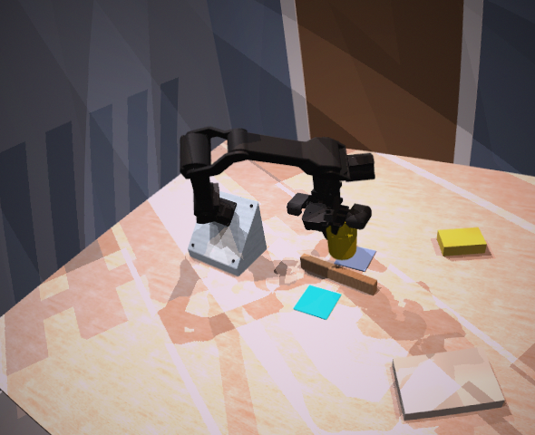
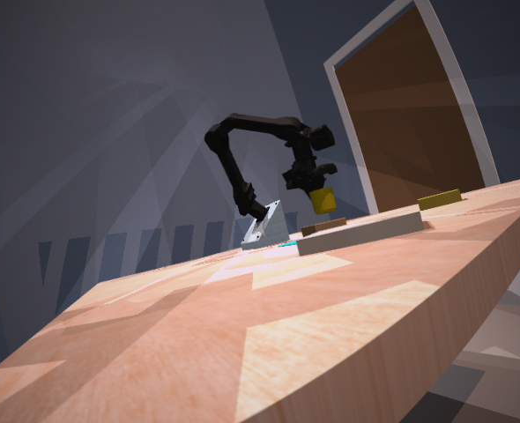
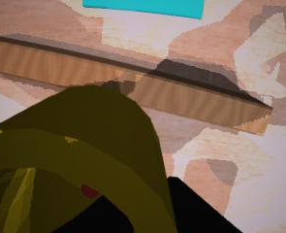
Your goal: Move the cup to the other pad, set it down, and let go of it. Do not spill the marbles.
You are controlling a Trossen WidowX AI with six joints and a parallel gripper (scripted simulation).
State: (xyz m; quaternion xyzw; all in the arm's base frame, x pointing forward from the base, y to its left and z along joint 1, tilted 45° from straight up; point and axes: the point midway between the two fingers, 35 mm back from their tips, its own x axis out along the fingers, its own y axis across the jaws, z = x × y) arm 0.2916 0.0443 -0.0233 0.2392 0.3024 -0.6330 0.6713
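Right now the cyan pad is 30 mm ahead of my gripper tip, 110 mm to the right of it and 100 mm below it. Also, from my gripper tip: brown wooden bar 30 mm ahead, 30 mm to the right, 90 mm below; then pale blue pad 30 mm ahead, 60 mm to the left, 100 mm below; then yellow cup 20 mm ahead.
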